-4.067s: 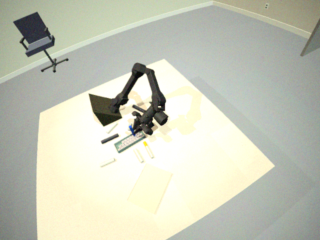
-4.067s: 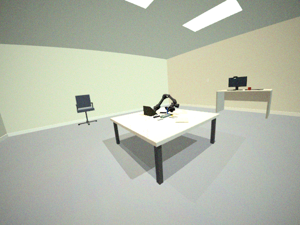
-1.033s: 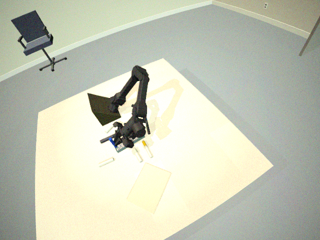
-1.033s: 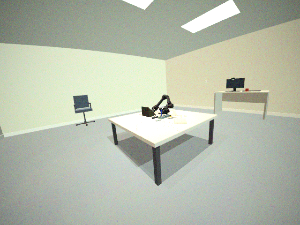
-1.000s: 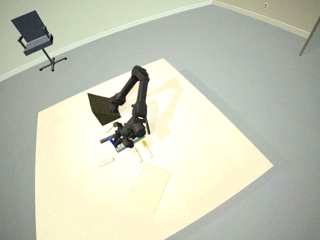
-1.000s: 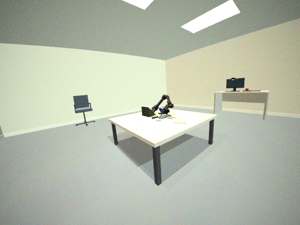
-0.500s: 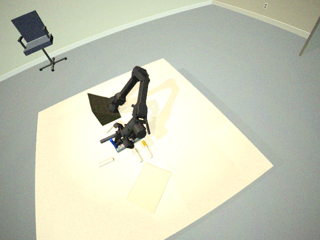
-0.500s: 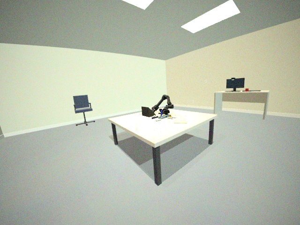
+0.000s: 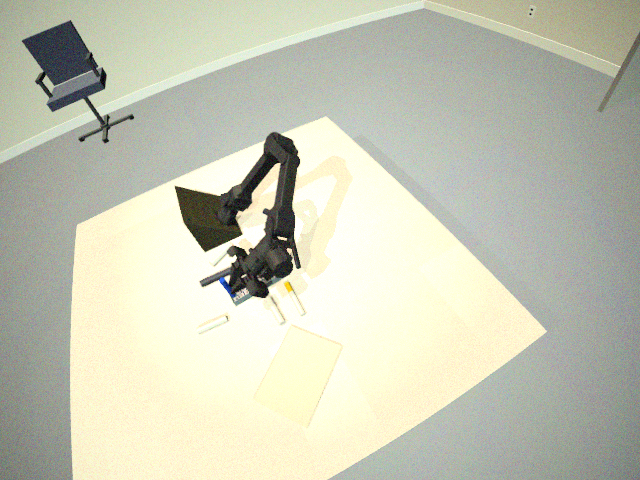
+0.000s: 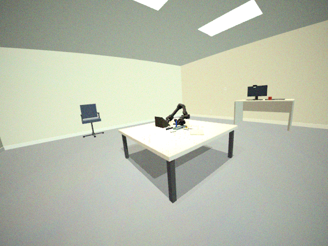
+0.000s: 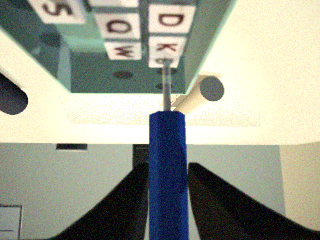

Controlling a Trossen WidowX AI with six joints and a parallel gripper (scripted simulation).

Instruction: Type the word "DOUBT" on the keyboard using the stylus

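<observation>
The yellow-capped marker is 150 mm to the left of my gripper tip, 90 mm ahead of it and 60 mm below it. Also, from my gripper tip: cream pad 300 mm ahead, 60 mm below, 50 mm to the left; blue stylus 10 mm below; grey stylus tip 50 mm below.
</observation>
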